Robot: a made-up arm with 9 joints. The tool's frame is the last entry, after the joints. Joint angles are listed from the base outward. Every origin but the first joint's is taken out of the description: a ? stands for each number. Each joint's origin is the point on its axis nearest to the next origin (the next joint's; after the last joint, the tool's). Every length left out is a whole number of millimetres.
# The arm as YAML. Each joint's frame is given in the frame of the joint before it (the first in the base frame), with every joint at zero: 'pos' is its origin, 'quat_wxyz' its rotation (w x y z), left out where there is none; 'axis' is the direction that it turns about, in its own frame. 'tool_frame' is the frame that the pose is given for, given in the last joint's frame.
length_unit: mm
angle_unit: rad
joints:
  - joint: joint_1
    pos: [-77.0, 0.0, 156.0]
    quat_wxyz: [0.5, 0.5, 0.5, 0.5]
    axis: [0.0, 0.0, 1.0]
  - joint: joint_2
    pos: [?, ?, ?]
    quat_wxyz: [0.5, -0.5, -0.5, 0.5]
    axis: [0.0, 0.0, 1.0]
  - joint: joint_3
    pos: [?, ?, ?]
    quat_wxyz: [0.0, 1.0, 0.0, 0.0]
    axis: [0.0, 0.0, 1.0]
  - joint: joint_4
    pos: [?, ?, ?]
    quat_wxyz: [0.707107, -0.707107, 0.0, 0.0]
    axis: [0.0, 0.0, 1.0]
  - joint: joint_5
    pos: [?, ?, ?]
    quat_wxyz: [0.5, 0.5, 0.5, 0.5]
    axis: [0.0, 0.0, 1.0]
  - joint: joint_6
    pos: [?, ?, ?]
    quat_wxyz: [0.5, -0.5, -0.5, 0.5]
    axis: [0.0, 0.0, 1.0]
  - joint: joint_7
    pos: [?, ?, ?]
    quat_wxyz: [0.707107, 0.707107, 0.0, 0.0]
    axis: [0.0, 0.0, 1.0]
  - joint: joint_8
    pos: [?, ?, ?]
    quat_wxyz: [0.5, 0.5, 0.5, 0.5]
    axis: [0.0, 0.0, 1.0]
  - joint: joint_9
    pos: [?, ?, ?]
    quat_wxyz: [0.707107, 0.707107, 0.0, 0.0]
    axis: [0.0, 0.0, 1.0]
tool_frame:
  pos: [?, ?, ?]
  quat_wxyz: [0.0, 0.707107, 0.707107, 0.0]
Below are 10 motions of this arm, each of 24 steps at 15 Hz.
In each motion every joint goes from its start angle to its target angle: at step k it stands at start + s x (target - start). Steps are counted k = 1, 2, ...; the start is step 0. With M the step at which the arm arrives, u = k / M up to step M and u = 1 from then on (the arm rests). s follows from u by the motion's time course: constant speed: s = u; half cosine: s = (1 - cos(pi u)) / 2; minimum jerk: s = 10 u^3 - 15 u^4 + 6 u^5.
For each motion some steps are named. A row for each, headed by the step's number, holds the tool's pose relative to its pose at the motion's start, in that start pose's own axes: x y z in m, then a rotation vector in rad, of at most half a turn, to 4 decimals.
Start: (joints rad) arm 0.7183 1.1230 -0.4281 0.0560 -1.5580 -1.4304 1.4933 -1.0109 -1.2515
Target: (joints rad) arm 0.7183 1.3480 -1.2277 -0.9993 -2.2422 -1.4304 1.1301 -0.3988 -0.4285
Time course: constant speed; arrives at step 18
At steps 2, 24:
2: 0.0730 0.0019 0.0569 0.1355 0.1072 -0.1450
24: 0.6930 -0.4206 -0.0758 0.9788 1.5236 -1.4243

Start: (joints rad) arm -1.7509 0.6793 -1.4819 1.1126 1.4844 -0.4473 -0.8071 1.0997 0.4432
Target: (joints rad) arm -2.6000 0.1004 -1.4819 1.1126 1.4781 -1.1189 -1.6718 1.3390 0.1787
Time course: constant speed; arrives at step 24
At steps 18, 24:
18: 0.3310 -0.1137 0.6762 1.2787 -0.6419 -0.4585
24: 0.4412 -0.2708 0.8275 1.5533 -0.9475 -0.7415

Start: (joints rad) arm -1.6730 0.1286 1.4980 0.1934 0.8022 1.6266 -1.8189 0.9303 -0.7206
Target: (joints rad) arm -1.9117 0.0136 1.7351 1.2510 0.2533 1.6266 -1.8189 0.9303 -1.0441
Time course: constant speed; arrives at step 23
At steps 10, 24:
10: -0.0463 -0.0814 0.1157 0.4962 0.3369 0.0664
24: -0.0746 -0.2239 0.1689 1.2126 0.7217 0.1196

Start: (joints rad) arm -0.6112 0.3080 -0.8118 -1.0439 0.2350 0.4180 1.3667 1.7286 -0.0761
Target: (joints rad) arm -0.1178 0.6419 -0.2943 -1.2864 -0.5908 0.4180 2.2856 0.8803 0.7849
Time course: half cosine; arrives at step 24
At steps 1, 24:
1: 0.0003 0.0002 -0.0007 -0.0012 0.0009 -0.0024
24: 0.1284 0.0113 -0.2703 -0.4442 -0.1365 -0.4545

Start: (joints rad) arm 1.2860 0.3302 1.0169 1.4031 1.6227 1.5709 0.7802 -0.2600 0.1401
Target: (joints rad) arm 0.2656 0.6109 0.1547 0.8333 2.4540 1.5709 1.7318 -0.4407 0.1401
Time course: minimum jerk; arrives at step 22
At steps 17, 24:
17: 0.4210 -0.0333 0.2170 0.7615 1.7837 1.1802
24: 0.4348 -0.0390 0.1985 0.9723 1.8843 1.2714

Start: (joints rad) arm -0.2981 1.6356 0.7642 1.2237 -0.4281 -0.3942 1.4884 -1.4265 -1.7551
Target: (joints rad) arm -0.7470 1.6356 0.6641 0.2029 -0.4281 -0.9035 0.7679 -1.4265 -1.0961
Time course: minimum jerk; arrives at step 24
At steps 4, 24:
4: -0.0056 -0.0106 0.0069 0.0109 0.0304 0.0131
24: 0.0219 -0.0519 0.0933 -0.5004 0.9540 -0.1895

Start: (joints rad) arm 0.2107 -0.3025 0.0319 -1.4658 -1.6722 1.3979 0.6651 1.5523 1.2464
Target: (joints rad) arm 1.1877 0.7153 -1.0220 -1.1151 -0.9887 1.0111 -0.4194 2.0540 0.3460
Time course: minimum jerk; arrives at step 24
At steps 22, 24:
22: 0.5677 -0.6231 0.0025 2.4208 0.3365 0.1318
24: 0.5679 -0.6267 -0.0007 2.4342 0.3271 0.1271

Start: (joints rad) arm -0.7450 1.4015 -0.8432 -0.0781 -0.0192 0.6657 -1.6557 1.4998 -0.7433
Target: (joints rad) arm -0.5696 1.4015 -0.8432 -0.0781 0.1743 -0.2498 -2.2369 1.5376 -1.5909
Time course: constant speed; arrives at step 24
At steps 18, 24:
18: 0.0747 -0.1526 0.2855 -0.0039 -0.8152 0.4642
24: 0.0804 -0.2305 0.3830 -0.0939 -1.0556 0.5238

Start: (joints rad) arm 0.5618 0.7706 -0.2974 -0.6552 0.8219 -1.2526 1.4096 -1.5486 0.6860
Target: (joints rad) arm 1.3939 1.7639 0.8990 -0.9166 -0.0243 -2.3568 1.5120 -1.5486 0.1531
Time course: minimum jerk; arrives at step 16
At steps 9, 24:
9: 0.3723 0.2458 0.1071 -0.5453 -0.0201 1.0202
24: 0.5709 0.4793 0.0473 -0.6240 -0.1308 1.6890

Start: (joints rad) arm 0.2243 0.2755 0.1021 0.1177 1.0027 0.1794 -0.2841 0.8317 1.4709
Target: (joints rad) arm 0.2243 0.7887 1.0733 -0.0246 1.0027 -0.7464 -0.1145 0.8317 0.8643
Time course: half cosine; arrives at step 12
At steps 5, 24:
5: 0.0026 -0.1731 0.0843 0.1136 0.1428 0.3838
24: 0.0888 -0.4391 0.1501 0.4338 0.2636 0.9897

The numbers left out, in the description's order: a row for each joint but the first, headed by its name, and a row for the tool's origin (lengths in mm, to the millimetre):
joint_2: -541.0 -108.0 0.0
joint_3: -80.0 84.0 0.0
joint_4: -103.0 -97.0 0.0
joint_5: -128.0 -39.0 0.0
joint_6: 32.0 0.0 0.0
joint_7: -45.0 -381.0 0.0
joint_8: 35.0 55.0 0.0
joint_9: 102.0 -156.0 0.0
tool: 59.0 -197.0 0.0

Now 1 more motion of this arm.
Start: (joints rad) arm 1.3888 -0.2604 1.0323 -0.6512 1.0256 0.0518 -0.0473 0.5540 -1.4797
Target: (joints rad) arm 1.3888 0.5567 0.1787 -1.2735 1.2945 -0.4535 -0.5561 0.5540 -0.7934
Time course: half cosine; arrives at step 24
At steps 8, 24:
8: -0.0231 -0.0279 -0.0481 -0.3851 0.2699 -0.3567
24: -0.1908 -0.2657 -0.0683 -1.8183 0.5084 -1.2319

